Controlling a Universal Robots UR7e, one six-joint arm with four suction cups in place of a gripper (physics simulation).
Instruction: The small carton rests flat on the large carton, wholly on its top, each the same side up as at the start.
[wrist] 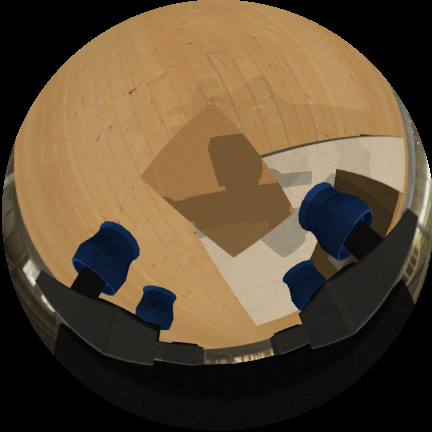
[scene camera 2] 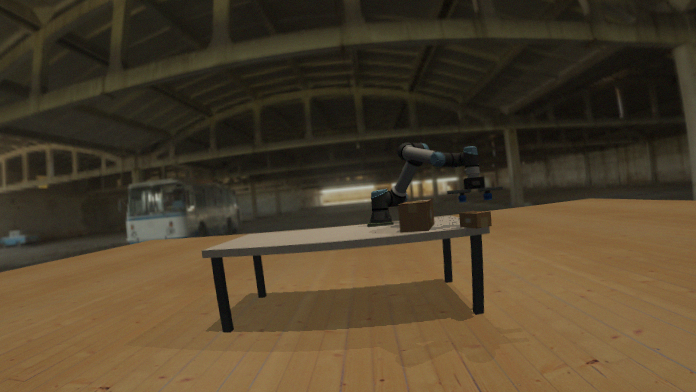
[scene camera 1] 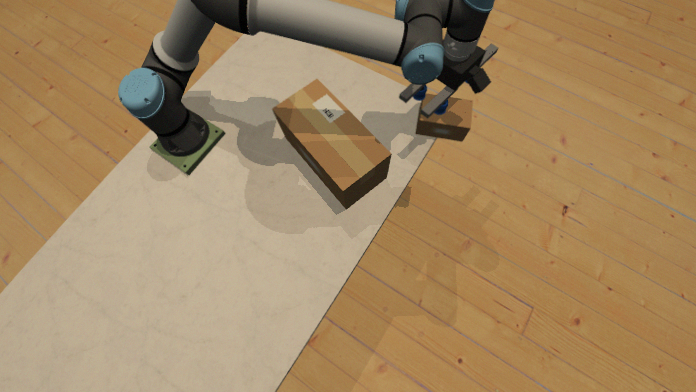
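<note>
The small brown carton lies flat at the far right corner of the table. The large brown carton lies flat on the table, apart from the small one, with a tape strip and a white label on its top. My suction gripper is open and holds nothing. Its blue cups hang above the small carton, with a gap to its top in scene camera 2. The gripper partly hides the small carton in scene camera 1 and the large one in the wrist view.
The pale table stands on a plank floor. The arm's green base plate is on the table, left of the large carton. The forearm reaches across above the large carton's far end. A bus stands in the background.
</note>
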